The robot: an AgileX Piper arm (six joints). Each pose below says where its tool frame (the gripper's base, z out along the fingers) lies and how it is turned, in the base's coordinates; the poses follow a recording.
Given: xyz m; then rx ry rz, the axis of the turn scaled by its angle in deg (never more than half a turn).
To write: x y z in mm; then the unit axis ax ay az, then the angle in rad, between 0 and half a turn. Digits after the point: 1 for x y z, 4 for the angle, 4 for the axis.
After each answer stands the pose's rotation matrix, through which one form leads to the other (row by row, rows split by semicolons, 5 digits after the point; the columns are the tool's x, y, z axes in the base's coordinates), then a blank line. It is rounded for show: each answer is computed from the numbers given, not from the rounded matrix.
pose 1, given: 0.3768 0.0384 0.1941 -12.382 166.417 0.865
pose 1, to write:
376.8 38.4 194.1 -0.0742 0.9972 0.0052 2.9126
-0.96303 -0.14723 0.22562; -0.14488 0.98908 0.02705; -0.22713 -0.00664 -0.97384

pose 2, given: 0.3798 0.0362 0.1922 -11.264 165.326 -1.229
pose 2, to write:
379.8 36.2 192.2 -0.0680 0.9977 -0.0074 2.8923
-0.95998 -0.13170 0.24718; -0.13536 0.99079 0.00220; -0.24519 -0.03134 -0.96897

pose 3, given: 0.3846 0.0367 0.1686 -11.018 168.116 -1.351
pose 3, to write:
384.6 36.7 168.6 -0.0654 0.9978 -0.0080 2.9406
-0.97140 -0.12759 0.20028; -0.13079 0.99141 -0.00278; -0.19820 -0.02890 -0.97973

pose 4, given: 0.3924 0.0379 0.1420 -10.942 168.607 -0.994
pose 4, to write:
392.4 37.9 142.0 -0.0648 0.9979 -0.0059 2.9490
-0.97320 -0.12692 0.19177; -0.12918 0.99162 0.00076; -0.19026 -0.02403 -0.98144

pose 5, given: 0.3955 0.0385 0.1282 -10.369 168.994 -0.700
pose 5, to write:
395.5 38.5 128.2 -0.0612 0.9981 -0.0041 2.9551
-0.97522 -0.12043 0.18559; -0.12196 0.99253 0.00318; -0.18459 -0.01954 -0.98262

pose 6, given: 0.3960 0.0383 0.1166 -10.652 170.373 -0.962
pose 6, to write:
396.0 38.3 116.6 -0.0624 0.9980 -0.0056 2.9794
-0.97914 -0.12283 0.16184; -0.12465 0.99220 -0.00110; -0.16044 -0.02125 -0.98682

